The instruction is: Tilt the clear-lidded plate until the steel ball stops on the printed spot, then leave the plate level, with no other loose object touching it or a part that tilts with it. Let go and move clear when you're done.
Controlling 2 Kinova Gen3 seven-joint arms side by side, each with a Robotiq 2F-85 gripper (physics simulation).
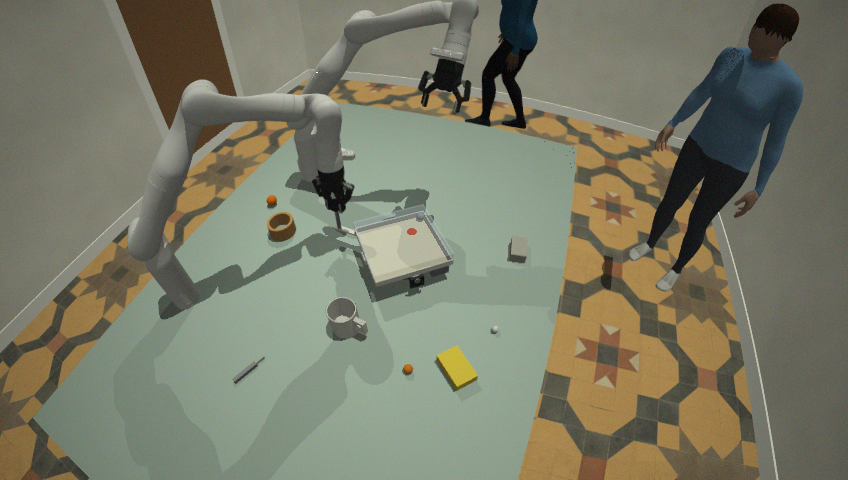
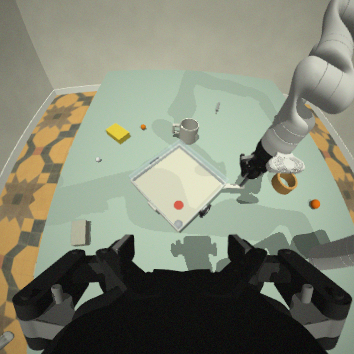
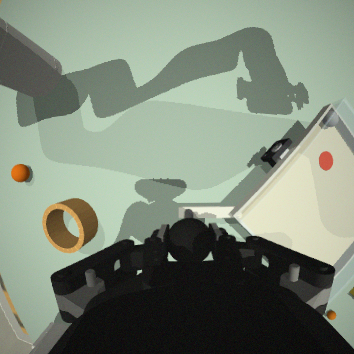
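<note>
The clear-lidded plate [image 1: 392, 255] [image 2: 170, 175] [image 3: 300, 205] has a cream floor and a red printed spot [image 1: 411, 231] [image 2: 178, 205] [image 3: 326, 160]. The steel ball [image 1: 420, 215] [image 2: 178, 224] [image 3: 330, 118] lies in the corner beyond the spot, off it. I cannot tell the plate's exact tilt. A white arm [image 1: 346, 230] [image 2: 233, 186] [image 3: 217, 211] runs from another corner to a thin rod topped by a black ball knob [image 3: 190, 242]. My right gripper [image 1: 336, 204] [image 3: 188, 232] is shut on that knob. My left gripper [image 1: 440, 105] [image 2: 180, 245] is open and empty, high behind the plate.
An orange-brown ring [image 1: 281, 226] and an orange ball [image 1: 271, 200] lie left of the plate. A mug [image 1: 342, 321], screwdriver [image 1: 246, 371], second orange ball [image 1: 407, 369], yellow block [image 1: 457, 366] and small white ball [image 1: 494, 329] lie in front; a grey block [image 1: 518, 248] is right.
</note>
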